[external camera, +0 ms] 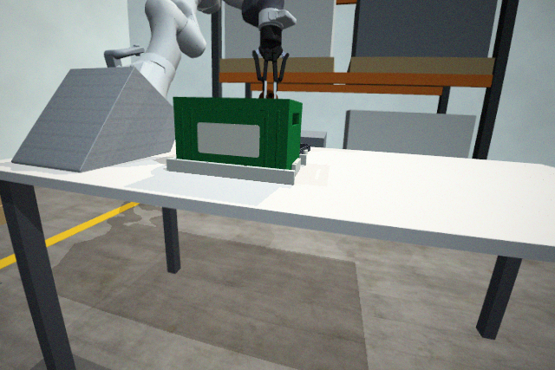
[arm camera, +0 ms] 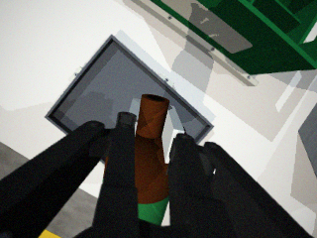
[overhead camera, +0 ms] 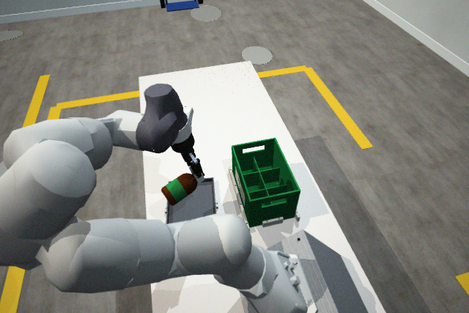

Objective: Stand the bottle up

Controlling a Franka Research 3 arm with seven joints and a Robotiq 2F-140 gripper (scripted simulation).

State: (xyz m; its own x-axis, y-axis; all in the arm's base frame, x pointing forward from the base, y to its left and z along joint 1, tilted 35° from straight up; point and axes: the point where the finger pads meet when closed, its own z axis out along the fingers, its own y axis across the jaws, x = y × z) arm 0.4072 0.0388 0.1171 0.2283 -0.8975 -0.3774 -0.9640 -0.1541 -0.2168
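The brown bottle lies 10 mm behind my hand, 50 mm to the left of it and 30 mm below it. The rest, counted from my hand: grey tray 10 mm ahead, 40 mm to the left, 200 mm below; green crate 30 mm behind, 250 mm to the right, 130 mm below.
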